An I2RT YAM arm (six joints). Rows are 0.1 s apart.
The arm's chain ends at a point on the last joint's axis. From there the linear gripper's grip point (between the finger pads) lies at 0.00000 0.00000 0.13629 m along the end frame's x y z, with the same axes.
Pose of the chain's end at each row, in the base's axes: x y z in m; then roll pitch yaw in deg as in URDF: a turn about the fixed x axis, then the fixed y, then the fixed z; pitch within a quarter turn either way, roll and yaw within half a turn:
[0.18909, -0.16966, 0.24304, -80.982, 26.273, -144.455]
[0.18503, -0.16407, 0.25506, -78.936, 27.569, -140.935]
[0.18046, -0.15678, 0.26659, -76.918, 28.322, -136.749]
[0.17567, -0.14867, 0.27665, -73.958, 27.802, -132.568]
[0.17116, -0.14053, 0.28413, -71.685, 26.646, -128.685]
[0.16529, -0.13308, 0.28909, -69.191, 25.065, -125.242]
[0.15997, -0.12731, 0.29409, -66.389, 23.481, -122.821]
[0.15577, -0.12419, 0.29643, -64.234, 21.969, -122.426]
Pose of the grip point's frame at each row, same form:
[0.25965, -0.28468, 0.26220, -80.982, 26.273, -144.455]
[0.25993, -0.27555, 0.27825, -78.936, 27.569, -140.935]
[0.26076, -0.26350, 0.29375, -76.918, 28.322, -136.749]
[0.26025, -0.25021, 0.30997, -73.958, 27.802, -132.568]
[0.26015, -0.23639, 0.32241, -71.685, 26.646, -128.685]
[0.25750, -0.22335, 0.33295, -69.191, 25.065, -125.242]
[0.25313, -0.21328, 0.34416, -66.389, 23.481, -122.821]
[0.24749, -0.20871, 0.35137, -64.234, 21.969, -122.426]

